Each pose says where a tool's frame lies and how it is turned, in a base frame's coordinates. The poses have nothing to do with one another.
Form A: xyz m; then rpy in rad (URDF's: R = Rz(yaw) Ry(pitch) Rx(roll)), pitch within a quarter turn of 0, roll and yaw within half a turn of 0.
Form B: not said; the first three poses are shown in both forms.
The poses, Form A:
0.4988 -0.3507 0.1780 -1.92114 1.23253 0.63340
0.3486 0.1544 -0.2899 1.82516 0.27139 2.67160
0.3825 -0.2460 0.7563 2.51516 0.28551 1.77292
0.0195 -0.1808 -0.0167 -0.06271 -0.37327 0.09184
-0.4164 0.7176 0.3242 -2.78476 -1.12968 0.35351
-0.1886 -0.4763 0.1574 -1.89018 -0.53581 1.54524
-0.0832 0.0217 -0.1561 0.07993 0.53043 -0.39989
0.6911 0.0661 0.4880 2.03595 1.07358 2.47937
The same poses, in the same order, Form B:
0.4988 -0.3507 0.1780 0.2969 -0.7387 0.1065 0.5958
0.3486 0.1544 -0.2899 0.2452 0.1020 0.7815 0.5645
0.3825 -0.2460 0.7563 0.2977 0.5613 0.7574 0.1508
0.0195 -0.1808 -0.0167 0.9814 -0.0223 -0.1867 0.0393
-0.4164 0.7176 0.3242 0.2402 -0.8016 -0.2397 -0.4922
-0.1886 -0.4763 0.1574 0.5542 -0.4515 -0.6566 0.2406
-0.0832 0.0217 -0.1561 0.9430 0.0898 0.2490 -0.2018
0.6911 0.0661 0.4880 0.5583 -0.0162 0.7789 0.2852

